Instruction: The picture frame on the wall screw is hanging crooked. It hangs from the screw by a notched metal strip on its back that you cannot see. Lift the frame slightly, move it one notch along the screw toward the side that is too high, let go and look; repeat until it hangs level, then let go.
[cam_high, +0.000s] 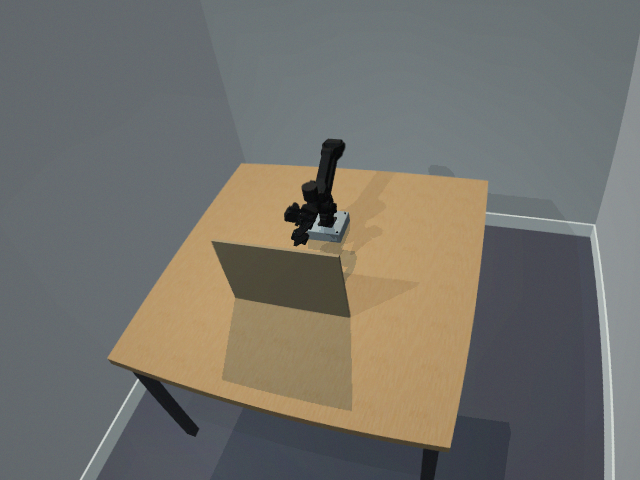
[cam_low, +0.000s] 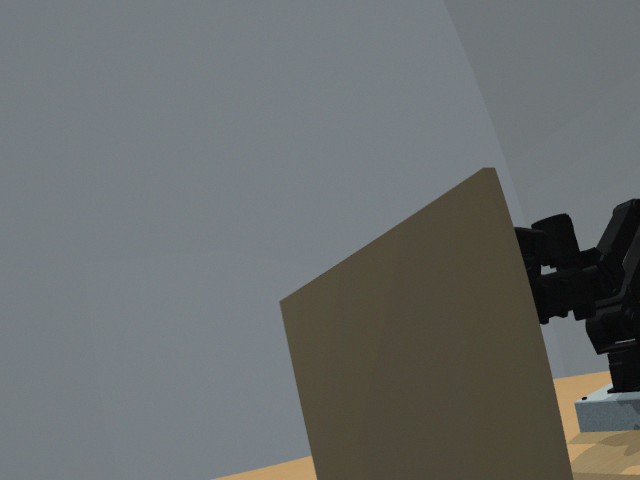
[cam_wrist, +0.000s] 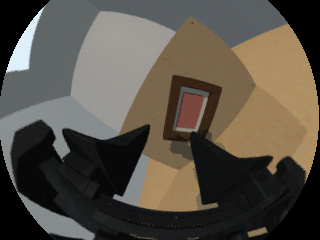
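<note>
My gripper tip is now 12 cm short of the picture frame, 6 cm above it and 2 cm to the left of it. Round my gripper tip: wall panel: 13 cm ahead, 6 cm below, 1 cm to the right.
</note>
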